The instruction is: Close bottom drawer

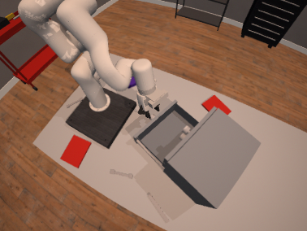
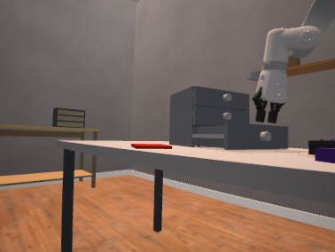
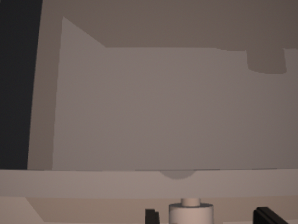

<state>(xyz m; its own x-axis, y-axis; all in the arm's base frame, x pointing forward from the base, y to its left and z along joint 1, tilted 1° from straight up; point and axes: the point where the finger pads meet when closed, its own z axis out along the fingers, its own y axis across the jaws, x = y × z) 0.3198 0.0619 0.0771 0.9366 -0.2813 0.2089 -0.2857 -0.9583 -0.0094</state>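
My hand is 130 mm short of the bottom drawer, 40 mm to the left of it and 90 mm above it. Also, from my hand: purple block (260 mm behind, 200 mm to the left, 100 mm below).
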